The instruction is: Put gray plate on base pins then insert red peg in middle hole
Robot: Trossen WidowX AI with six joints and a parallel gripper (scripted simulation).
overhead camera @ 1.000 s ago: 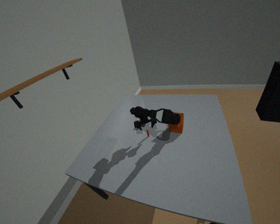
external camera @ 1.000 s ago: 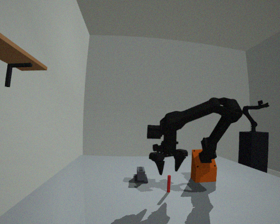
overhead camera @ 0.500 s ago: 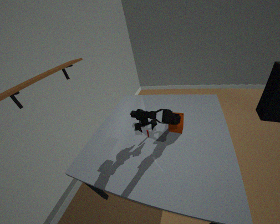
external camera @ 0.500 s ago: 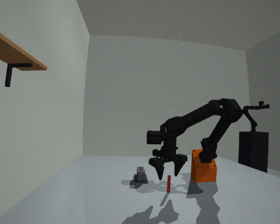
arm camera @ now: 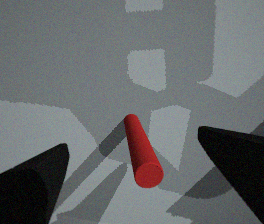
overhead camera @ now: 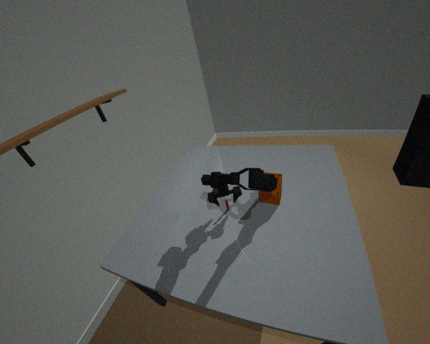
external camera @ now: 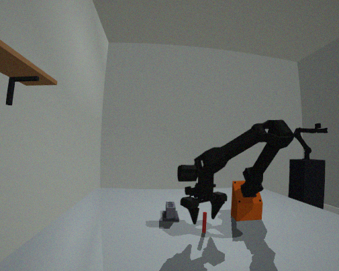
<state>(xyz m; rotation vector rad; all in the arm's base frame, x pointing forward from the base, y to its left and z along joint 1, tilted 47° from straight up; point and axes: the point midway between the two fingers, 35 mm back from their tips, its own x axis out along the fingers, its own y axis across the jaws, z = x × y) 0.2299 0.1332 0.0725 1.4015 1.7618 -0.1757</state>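
The red peg lies right at my gripper tip. The rest, counted from my gripper tip: gray plate 170 mm to the right, 130 mm ahead.
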